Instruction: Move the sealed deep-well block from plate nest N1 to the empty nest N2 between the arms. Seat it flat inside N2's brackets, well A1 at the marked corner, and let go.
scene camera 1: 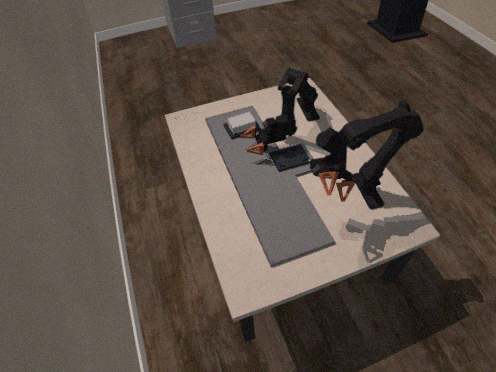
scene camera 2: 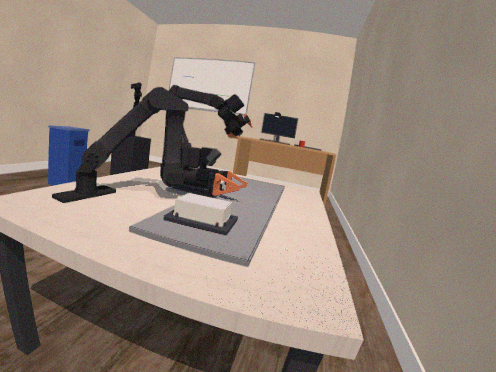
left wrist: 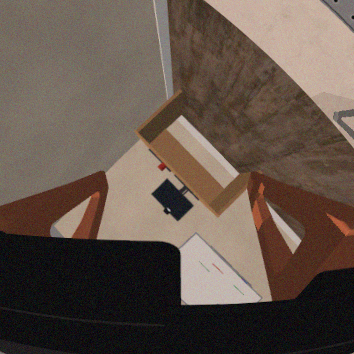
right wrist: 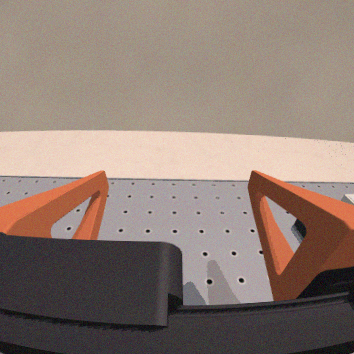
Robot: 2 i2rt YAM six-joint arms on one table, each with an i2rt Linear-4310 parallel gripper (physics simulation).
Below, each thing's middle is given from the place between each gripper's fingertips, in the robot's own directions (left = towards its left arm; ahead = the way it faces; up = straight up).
The white deep-well block (scene camera 2: 204,209) is 50 mm behind my right hand, 190 mm to the right of it and 40 mm below it.
The white deep-well block is 73 cm to the right of my left hand, 21 cm below it and 11 cm ahead of it.
